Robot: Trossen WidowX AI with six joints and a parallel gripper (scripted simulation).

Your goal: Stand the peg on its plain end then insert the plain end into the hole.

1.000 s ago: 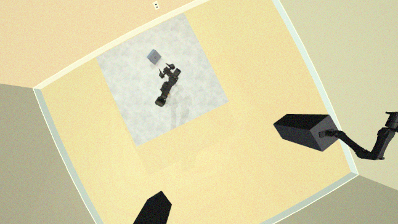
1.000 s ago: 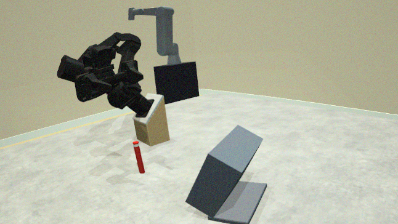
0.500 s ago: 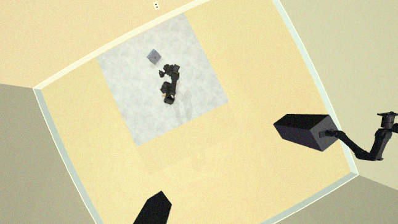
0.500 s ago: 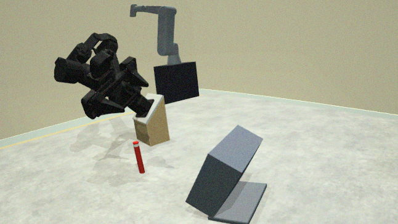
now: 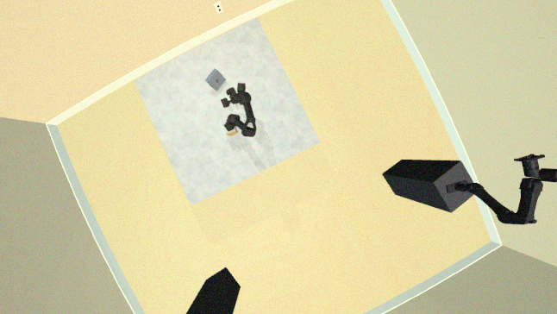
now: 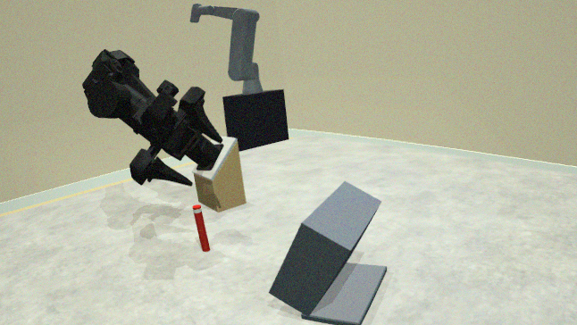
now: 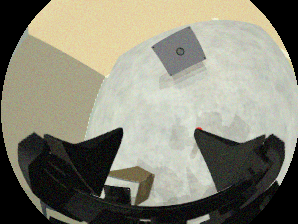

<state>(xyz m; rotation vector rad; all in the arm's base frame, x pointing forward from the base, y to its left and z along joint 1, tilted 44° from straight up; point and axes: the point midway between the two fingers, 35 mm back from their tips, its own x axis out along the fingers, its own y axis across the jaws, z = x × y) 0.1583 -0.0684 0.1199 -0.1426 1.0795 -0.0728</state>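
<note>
The red peg is 8 cm below my gripper tip, 4 cm to the right of it and 1 cm ahead of it. The rest, counted from my gripper tip: flat base plate: 27 cm ahead, 14 cm below; then grey sloped panel: 25 cm ahead, 7 cm below, 1 cm to the right.
</note>
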